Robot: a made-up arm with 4 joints.
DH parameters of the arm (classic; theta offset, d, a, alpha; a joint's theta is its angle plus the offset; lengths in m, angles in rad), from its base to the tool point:
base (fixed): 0 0 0 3.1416
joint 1: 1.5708 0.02 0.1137 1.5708
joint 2: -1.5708 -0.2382 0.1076 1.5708
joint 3: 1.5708 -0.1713 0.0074 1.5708
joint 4: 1.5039 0 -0.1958 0
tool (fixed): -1.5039 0.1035 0 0
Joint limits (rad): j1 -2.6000..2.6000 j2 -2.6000..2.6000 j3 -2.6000..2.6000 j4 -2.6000..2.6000
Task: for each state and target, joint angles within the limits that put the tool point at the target. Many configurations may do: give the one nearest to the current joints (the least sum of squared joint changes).
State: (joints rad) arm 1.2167 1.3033 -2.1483 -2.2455
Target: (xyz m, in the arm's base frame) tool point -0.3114 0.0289 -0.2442
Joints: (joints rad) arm 0.6470 0.8834 -1.9492 -1.3278
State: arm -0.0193 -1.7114 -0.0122 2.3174
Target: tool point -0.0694 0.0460 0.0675
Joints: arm -0.2057 -1.3991 0.1489 2.2631
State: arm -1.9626 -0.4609 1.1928 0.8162
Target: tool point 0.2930 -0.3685 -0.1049
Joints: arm -1.1098 0.0809 1.9927 0.7870
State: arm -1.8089 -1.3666 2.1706 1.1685
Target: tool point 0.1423 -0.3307 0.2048
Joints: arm -1.3205 -1.5845 2.2695 1.3688
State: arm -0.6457 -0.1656 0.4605 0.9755
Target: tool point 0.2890 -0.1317 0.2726
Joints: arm -1.3629 -0.4622 0.2296 0.8780
